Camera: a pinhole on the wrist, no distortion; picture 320 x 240 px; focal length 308.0 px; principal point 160.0 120.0 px. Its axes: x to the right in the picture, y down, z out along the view. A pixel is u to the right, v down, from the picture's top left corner.
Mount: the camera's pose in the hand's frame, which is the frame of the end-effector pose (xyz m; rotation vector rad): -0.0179 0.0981 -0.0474 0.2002 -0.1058 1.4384
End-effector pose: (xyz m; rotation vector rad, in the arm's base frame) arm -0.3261 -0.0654 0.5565 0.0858 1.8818 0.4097
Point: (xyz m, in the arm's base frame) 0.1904 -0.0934 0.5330
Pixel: 94 210
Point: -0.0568 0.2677 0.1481
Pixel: outside the picture
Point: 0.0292 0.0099 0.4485
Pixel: 142 124
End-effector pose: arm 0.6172 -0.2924 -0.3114 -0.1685 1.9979 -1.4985
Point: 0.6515 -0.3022 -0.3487
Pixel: 22 82
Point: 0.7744 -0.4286 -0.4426
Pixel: 239 136
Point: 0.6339 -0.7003 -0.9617
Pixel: outside the picture
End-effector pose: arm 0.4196 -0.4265 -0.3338 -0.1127 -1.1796 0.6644
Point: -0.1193 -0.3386 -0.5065
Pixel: outside the picture
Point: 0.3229 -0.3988 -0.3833
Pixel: 168 221
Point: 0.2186 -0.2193 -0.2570
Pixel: outside the picture
